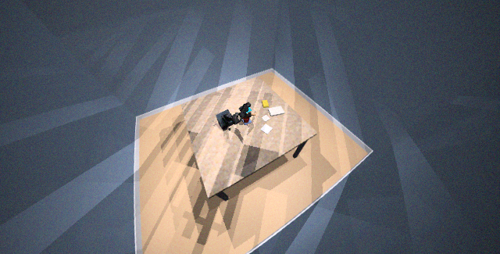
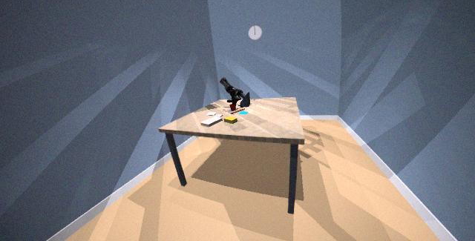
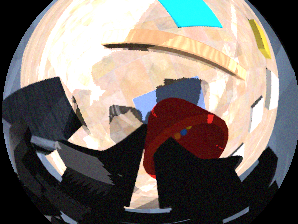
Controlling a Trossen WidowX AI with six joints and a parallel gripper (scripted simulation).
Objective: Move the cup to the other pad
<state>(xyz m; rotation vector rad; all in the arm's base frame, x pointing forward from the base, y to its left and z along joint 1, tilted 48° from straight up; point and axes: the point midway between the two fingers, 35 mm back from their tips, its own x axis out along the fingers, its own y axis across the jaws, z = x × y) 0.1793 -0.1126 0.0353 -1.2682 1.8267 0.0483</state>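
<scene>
Right now my gripper tip is 150 mm short of the cyan pad, 120 mm to the right of it and 50 mm above it. The rest, counted from my gripper tip: brown stick 90 mm ahead, 50 mm to the left, 40 mm below; blue pad 30 mm ahead, 20 mm to the right, 50 mm below; red cup 20 mm ahead, 20 mm to the right.
</scene>
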